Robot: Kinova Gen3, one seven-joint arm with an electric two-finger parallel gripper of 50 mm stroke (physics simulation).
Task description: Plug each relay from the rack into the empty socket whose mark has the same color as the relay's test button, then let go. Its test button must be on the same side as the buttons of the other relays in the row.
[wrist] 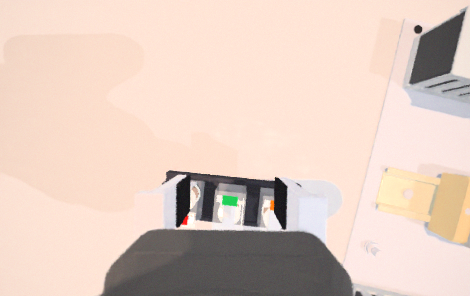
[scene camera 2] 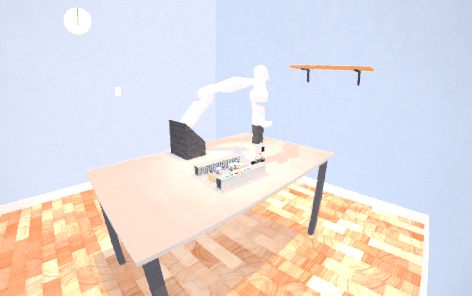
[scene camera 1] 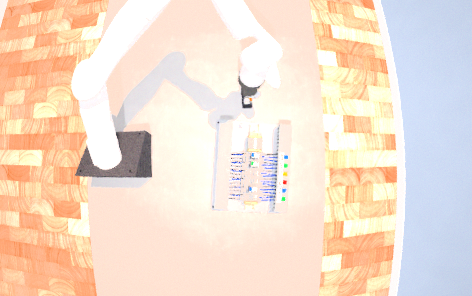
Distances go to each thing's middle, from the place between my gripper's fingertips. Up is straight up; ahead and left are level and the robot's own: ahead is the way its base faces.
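Scene:
From my hand: black rack (wrist: 253, 186), 5 cm below, 2 cm behind; white panel (scene camera 1: 268, 131), 6 cm below, 1 cm ahead, 26 cm to the right.

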